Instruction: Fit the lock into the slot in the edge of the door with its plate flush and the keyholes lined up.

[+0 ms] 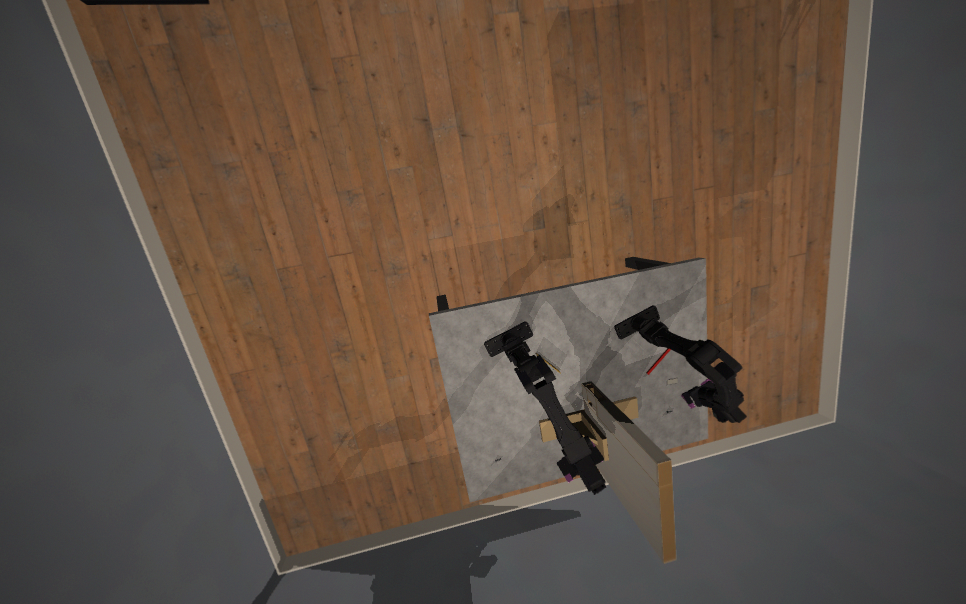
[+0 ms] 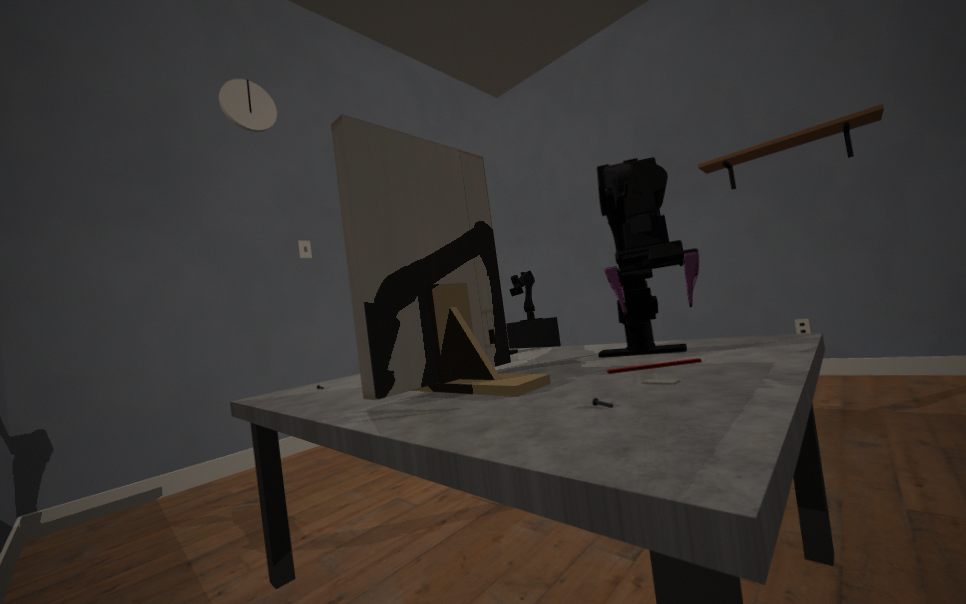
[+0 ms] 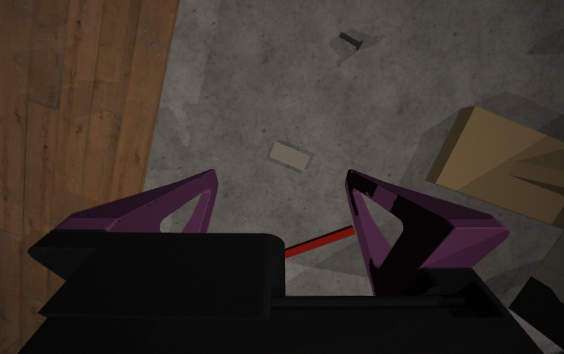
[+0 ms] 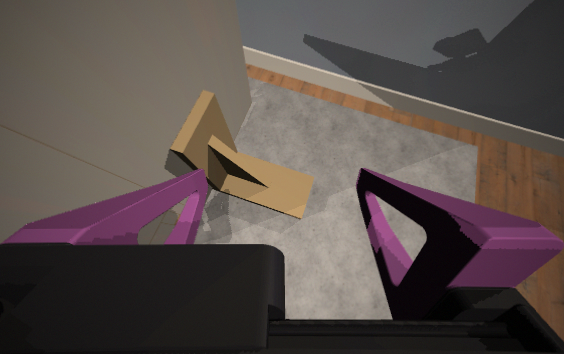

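The pale door stands upright on the grey table. Its narrow edge faces the arm bases; slot detail is too small to tell. A small pale rectangular piece lies flat on the table. A thin pale-edged piece lies beside the right arm, partly hidden; I cannot tell which is the lock. My left gripper is open and empty above the table, near the small piece. My right gripper is open and empty beside the door.
Tan brackets brace the door on both sides. A red rod and dark bolts lie on the table.
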